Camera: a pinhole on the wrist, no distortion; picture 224 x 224 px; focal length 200.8 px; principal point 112.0 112.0 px. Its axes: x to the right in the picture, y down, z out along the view. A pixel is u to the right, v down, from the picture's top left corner.
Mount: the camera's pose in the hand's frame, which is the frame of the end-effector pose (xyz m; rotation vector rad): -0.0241 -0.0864 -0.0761 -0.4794 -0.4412 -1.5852
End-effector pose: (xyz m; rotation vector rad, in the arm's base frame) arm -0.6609 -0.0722 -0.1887 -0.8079 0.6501 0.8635
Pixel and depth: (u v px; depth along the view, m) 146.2 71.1 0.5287
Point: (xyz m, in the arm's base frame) -0.7627 0.2790 0.0768
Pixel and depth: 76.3 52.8 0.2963
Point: -0.7916 0.0575 -0.0809
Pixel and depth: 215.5 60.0 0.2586
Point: -0.6247 0.0485 0.0112
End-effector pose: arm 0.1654 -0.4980 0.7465 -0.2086 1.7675 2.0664
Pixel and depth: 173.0 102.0 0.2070
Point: 0.2214 -0.3738 0.7593
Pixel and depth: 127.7 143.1 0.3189
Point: 0.1368 -0.2996 0.8291
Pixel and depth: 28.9 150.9 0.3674
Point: 0.0292 -0.3672 0.9633
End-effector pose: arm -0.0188 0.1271 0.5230 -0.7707 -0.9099 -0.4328
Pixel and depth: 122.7 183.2 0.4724
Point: -0.0189 0.4658 0.7249
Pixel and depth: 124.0 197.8 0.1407
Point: -0.0333 0.1473 0.5828
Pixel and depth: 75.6 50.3 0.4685
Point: -0.0854 0.4977 0.4029
